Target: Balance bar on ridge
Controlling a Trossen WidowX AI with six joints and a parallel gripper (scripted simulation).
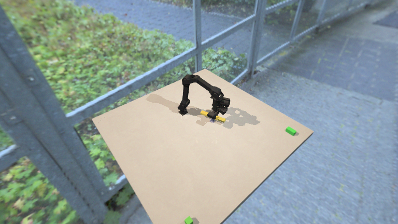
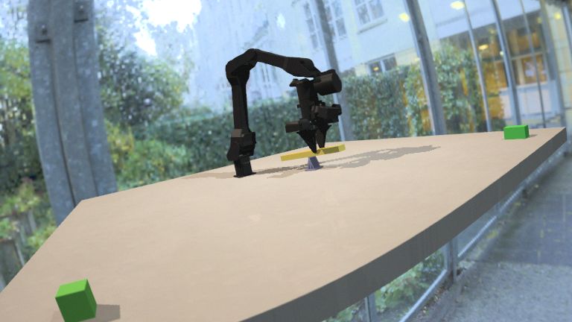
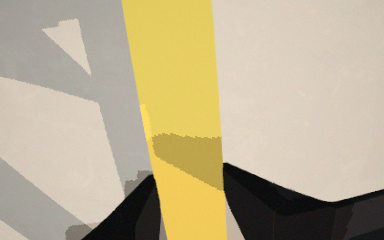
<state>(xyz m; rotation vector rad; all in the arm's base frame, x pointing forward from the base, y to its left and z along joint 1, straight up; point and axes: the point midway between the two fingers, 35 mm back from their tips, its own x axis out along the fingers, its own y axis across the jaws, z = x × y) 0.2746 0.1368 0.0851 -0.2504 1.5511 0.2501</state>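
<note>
Now: the yellow bar 3 cm behind my gripper tip and 1 cm to the right of it. Round my gripper tip: green cube (64 cm to the right, 47 cm ahead, 3 cm below).
</note>
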